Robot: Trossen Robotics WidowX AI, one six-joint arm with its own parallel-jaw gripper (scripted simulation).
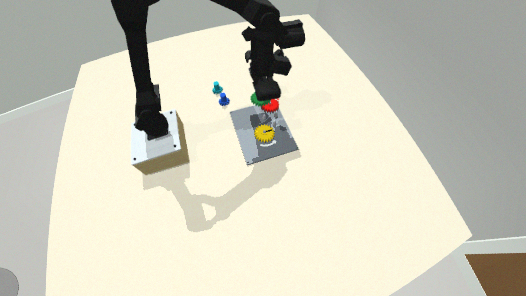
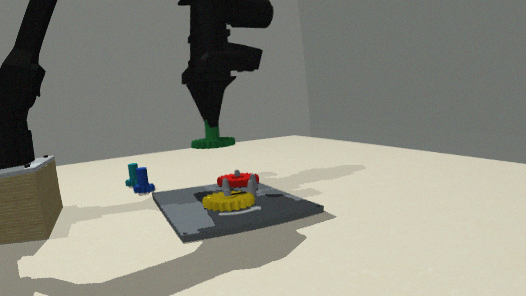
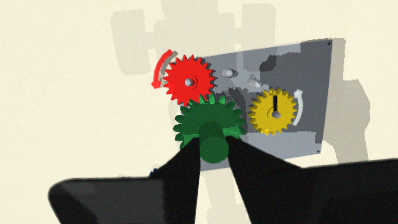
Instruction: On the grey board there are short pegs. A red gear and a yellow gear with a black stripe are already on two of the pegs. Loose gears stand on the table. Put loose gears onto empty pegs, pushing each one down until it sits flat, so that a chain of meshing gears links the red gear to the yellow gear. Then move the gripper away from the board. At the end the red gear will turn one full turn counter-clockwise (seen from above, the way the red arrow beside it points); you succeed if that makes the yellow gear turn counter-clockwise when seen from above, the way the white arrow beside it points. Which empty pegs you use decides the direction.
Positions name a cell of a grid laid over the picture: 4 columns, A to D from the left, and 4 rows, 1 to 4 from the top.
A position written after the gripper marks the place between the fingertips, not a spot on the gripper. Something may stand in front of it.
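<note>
Image 1 shows the gripper (image 1: B2) and a grey board (image 1: B2). In image 2 the gripper (image 2: B2) appears again with the board (image 2: B3), and a yellow gear (image 2: B3) is visible too. Image 3 shows the gripper (image 3: C3) as well, carrying a green gear (image 3: C3), together with the board (image 3: D2) and a red gear (image 3: B2).
</note>
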